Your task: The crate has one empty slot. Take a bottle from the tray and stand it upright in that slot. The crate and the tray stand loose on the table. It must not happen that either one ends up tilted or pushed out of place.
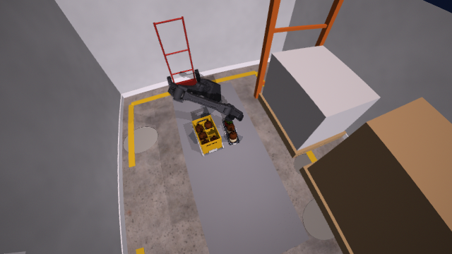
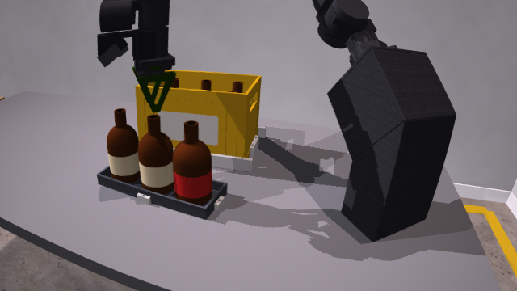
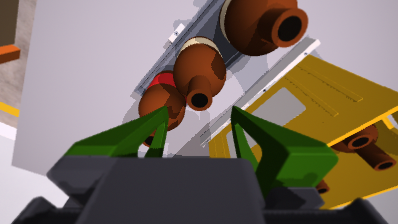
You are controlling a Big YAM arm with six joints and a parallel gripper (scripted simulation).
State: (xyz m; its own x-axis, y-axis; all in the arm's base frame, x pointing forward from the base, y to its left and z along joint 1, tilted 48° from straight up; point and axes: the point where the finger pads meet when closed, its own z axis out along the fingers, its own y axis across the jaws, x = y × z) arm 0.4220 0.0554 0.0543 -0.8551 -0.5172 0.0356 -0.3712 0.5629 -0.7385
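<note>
My hand is 170 mm above the dark tray. Also, from my hand: yellow crate (220 mm to the right, 100 mm below, 70 mm behind).
</note>
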